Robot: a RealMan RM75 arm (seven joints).
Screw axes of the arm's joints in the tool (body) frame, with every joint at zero. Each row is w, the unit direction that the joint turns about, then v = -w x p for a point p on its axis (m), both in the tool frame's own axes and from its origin. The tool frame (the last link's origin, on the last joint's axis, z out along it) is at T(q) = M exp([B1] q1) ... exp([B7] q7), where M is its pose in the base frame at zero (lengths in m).
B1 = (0, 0, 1, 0, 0, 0)
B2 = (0, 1, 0, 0.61, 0, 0)
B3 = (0, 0, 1, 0, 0, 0)
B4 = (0, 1, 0, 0.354, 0, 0)
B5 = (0, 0, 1, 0, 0, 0)
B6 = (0, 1, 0, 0.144, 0, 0)
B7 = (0, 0, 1, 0, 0, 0)
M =
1 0 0 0
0 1 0 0
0 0 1 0.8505
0 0 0 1
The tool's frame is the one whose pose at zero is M.
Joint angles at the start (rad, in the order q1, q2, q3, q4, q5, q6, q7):
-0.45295, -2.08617, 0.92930, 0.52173, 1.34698, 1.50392, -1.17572
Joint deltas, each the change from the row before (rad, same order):
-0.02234, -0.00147, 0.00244, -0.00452, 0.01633, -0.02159, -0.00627
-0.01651, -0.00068, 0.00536, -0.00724, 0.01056, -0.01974, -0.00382
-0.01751, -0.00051, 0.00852, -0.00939, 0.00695, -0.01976, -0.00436
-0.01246, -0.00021, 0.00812, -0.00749, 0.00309, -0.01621, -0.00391
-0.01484, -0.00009, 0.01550, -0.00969, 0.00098, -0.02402, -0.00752
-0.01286, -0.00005, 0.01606, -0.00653, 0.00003, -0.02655, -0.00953
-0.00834, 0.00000, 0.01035, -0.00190, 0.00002, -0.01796, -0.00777
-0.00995, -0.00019, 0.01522, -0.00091, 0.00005, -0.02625, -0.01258
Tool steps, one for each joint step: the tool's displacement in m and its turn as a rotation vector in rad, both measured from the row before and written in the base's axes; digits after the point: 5 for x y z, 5 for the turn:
0.00453, 0.00569, -0.00400, -0.01271, 0.01696, -0.00186
0.00276, 0.00401, -0.00389, -0.01121, 0.01434, 0.00234
0.00320, 0.00395, -0.00425, -0.01267, 0.01248, 0.00208
0.00216, 0.00286, -0.00325, -0.00941, 0.00913, 0.00349
0.00245, 0.00346, -0.00463, -0.01413, 0.01251, 0.00772
0.00195, 0.00353, -0.00409, -0.01173, 0.01370, 0.01049
0.00148, 0.00258, -0.00224, -0.00640, 0.00927, 0.00666
0.00167, 0.00341, -0.00302, -0.00856, 0.01346, 0.01128

